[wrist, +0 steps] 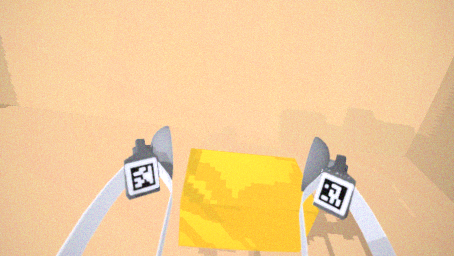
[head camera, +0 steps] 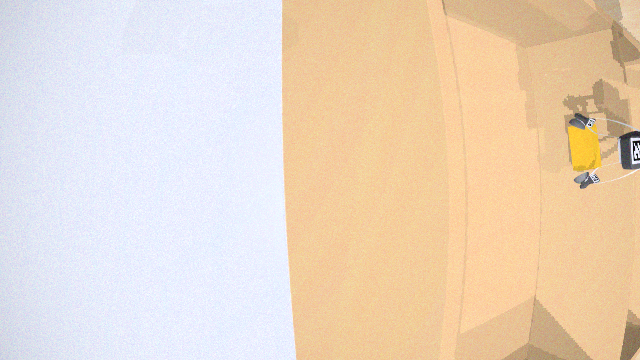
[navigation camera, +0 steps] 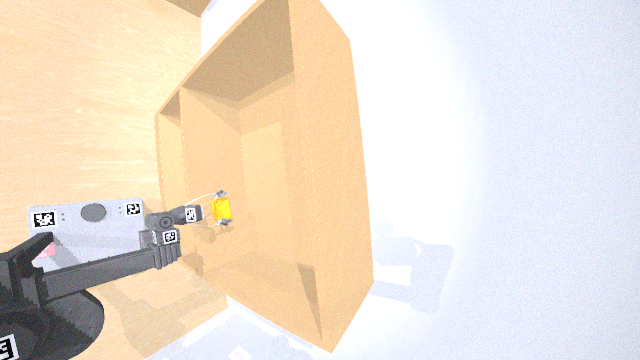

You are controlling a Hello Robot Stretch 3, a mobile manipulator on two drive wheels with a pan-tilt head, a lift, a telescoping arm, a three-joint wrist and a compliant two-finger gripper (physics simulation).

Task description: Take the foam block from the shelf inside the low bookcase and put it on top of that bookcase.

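Frame: origin at the robot's base, x ahead, y right, z down, level; centimetres.
Seen in the pictures: gripper, fingertip midpoint: [head camera: 573, 151] [navigation camera: 228, 206]; robot's base, origin of the base link: [navigation camera: 94, 211].
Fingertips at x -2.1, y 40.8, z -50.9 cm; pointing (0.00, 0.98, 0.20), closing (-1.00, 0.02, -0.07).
Observation:
Pixels of each thing's top centre, then the offset from my fingertips to it. "*": a spot on its surface instead. Level surfaces: height alone.
- yellow foam block, middle of its top: [head camera: 581, 147] [navigation camera: 223, 209] dx -0.8, dy -1.7, dz +1.0 cm
- shelf, its level: dz +5.7 cm
- bookcase top, its level: dz -55.1 cm
- compartment's back panel, surface spot: [head camera: 500, 200] * dx +9.4, dy +13.1, dz -12.1 cm
The yellow foam block [head camera: 585, 147] [navigation camera: 221, 209] [wrist: 242, 200] sits on the shelf [head camera: 575, 240] [navigation camera: 212, 150] inside the low bookcase. My gripper [head camera: 581, 150] [navigation camera: 223, 208] [wrist: 239, 149] is open around it, one finger on each side. In the wrist view a gap shows between the left finger pad and the block, while the right pad is very near the block's edge; whether it touches I cannot tell. The bookcase top [head camera: 365, 175] [navigation camera: 335, 175] is the broad wooden panel above the compartment.
The compartment's back panel [head camera: 500, 200] stands beyond the fingers. Shaded side walls [navigation camera: 245, 55] close both ends, and the top panel overhangs the gripper. A lower compartment [navigation camera: 171, 150] lies under the shelf. My arm [navigation camera: 100, 265] reaches in from the open front, above my base [navigation camera: 95, 232].

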